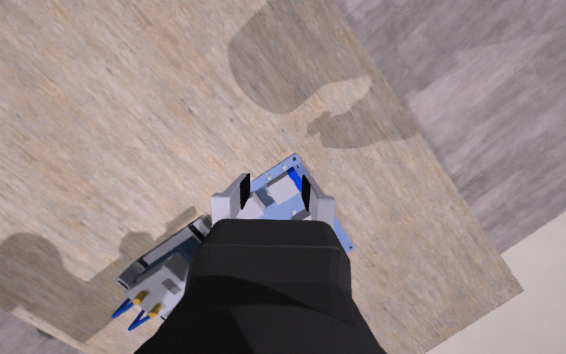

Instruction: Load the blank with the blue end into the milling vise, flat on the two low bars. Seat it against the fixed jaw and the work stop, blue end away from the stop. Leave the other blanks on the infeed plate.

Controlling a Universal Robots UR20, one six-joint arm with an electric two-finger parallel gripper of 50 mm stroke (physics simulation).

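The blank with the blue end (283,189) lies on the light-blue infeed plate (343,238), near the plate's far corner. Its blue end is partly hidden behind the right finger. My gripper (276,184) is open, with its two black-padded fingers apart above the plate and this blank seen between them; nothing is held. Another grey blank (254,204) shows beside the left finger, its end hidden. The milling vise (170,237) is at the lower left, partly hidden by the gripper body; its bars and work stop cannot be made out.
Part of another blank (301,215) shows on the plate just above the gripper body. Blue handles with yellow knobs (140,298) stick out at the vise's lower left. The wooden table (125,100) ends at a diagonal edge on the right, with grey floor beyond.
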